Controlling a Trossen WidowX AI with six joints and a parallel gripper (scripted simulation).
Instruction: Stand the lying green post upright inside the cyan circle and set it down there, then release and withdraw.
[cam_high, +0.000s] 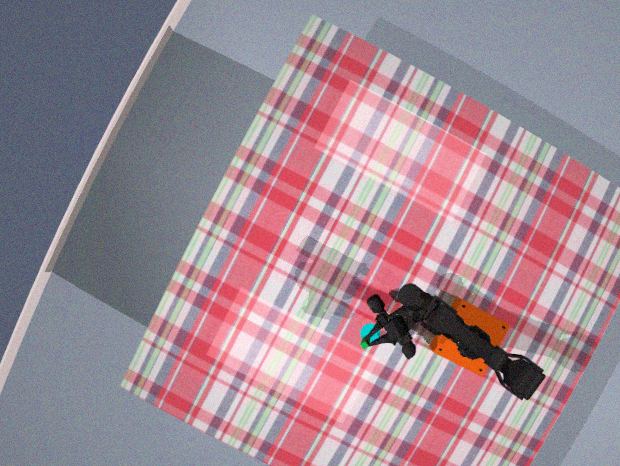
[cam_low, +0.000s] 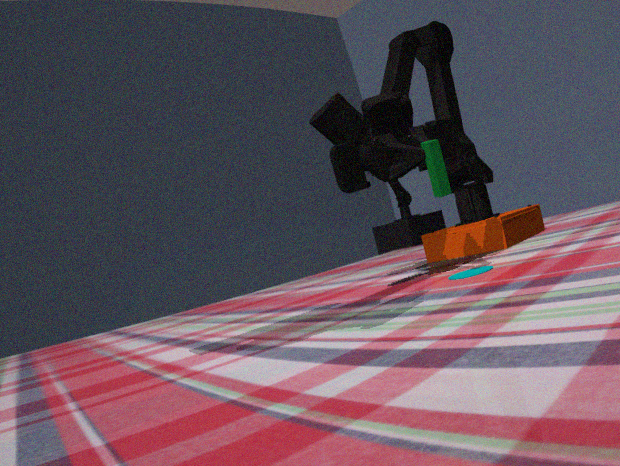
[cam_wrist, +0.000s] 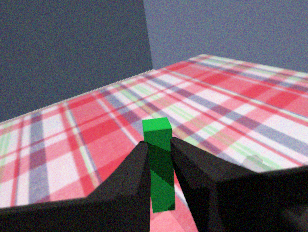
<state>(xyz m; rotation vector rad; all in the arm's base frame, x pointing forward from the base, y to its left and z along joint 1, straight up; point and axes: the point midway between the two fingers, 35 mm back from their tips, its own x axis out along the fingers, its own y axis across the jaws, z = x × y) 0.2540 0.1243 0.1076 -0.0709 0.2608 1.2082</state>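
Now: the cyan circle 15 cm below my gripper tip, 3 cm behind it and 1 cm to the right of it. From my gripper tip the other things lie so: green post: 2 cm below.
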